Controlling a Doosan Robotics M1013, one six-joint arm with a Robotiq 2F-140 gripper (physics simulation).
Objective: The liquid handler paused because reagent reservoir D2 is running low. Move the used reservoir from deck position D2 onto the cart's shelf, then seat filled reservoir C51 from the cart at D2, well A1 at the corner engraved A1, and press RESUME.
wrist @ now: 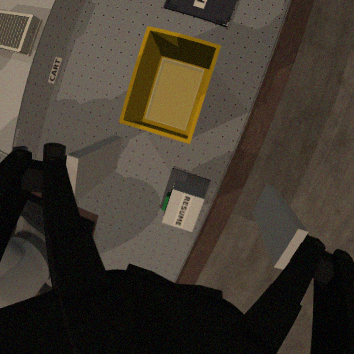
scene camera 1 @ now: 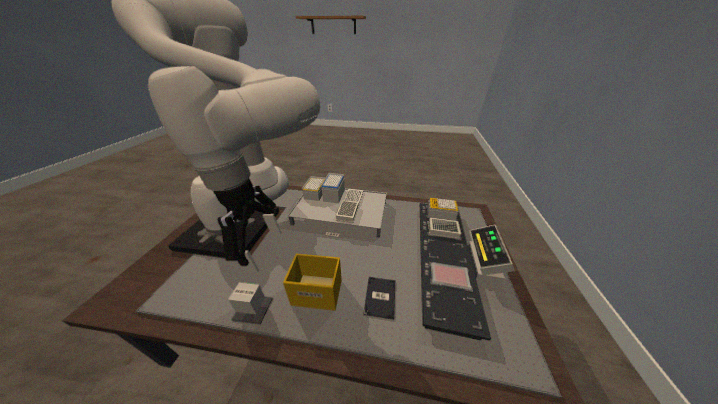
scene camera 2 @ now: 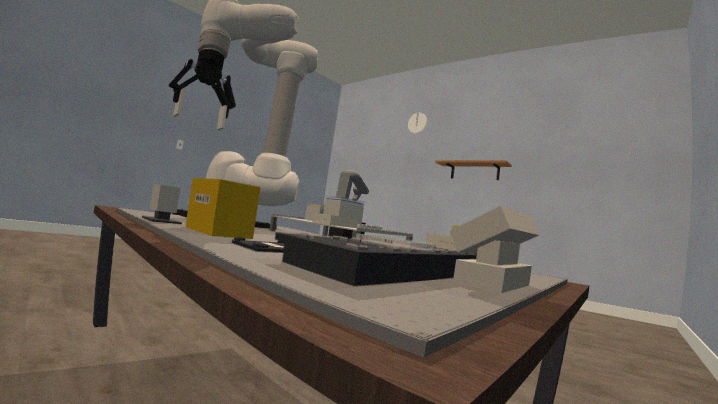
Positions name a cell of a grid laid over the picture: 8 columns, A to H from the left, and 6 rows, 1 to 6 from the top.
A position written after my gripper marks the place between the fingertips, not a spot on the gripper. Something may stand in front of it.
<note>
My gripper (scene camera 1: C4) is open and holds nothing. Also in view: a yellow waste bin (wrist: D1) and a cart (wrist: A2).
My gripper also shows in the wrist view (wrist: E3) and in scene camera 2 (scene camera 2: C2).
</note>
